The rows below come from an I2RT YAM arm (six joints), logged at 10 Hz.
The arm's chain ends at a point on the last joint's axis. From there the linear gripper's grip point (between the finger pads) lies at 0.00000 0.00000 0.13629 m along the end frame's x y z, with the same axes.
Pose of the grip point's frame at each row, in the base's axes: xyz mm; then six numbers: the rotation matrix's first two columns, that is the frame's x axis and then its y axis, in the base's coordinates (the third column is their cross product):
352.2 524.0 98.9 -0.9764 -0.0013 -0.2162 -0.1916 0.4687 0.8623
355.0 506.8 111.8 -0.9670 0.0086 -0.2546 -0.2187 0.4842 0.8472
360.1 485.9 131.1 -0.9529 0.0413 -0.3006 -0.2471 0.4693 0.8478
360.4 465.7 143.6 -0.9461 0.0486 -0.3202 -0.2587 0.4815 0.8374
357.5 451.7 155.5 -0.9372 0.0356 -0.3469 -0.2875 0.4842 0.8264
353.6 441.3 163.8 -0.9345 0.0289 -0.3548 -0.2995 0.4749 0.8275
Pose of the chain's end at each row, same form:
338.5 403.6 161.3 -0.9764 -0.0013 -0.2162 -0.1916 0.4687 0.8623
337.2 387.6 175.4 -0.9670 0.0086 -0.2546 -0.2187 0.4842 0.8472
336.1 365.7 190.7 -0.9529 0.0413 -0.3006 -0.2471 0.4693 0.8478
333.8 346.4 204.0 -0.9461 0.0486 -0.3202 -0.2587 0.4815 0.8374
330.6 332.6 216.0 -0.9372 0.0356 -0.3469 -0.2875 0.4842 0.8264
327.4 321.4 223.1 -0.9345 0.0289 -0.3548 -0.2995 0.4749 0.8275

